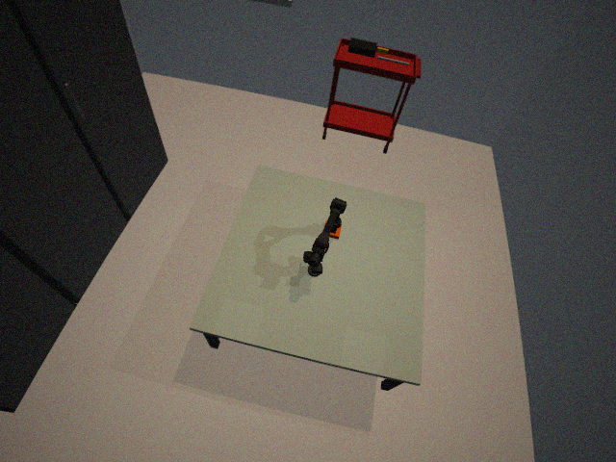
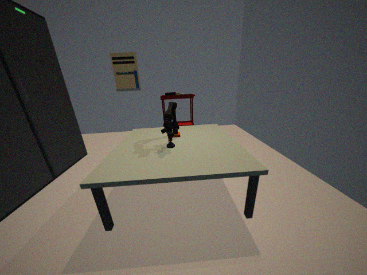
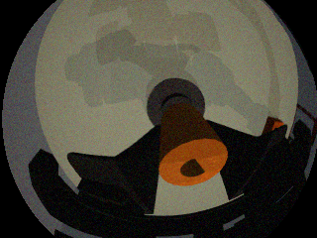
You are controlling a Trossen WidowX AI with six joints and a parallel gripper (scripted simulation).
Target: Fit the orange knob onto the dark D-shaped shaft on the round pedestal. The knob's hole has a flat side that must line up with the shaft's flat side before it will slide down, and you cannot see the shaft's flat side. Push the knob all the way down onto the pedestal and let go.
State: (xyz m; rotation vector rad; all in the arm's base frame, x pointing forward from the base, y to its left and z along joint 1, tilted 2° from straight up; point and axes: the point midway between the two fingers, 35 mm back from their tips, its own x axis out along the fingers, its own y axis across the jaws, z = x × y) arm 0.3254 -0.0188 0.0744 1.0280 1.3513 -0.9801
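My gripper tip is now 20 mm below the orange knob. From my gripper tip the other things lie so: round pedestal: 40 mm below.
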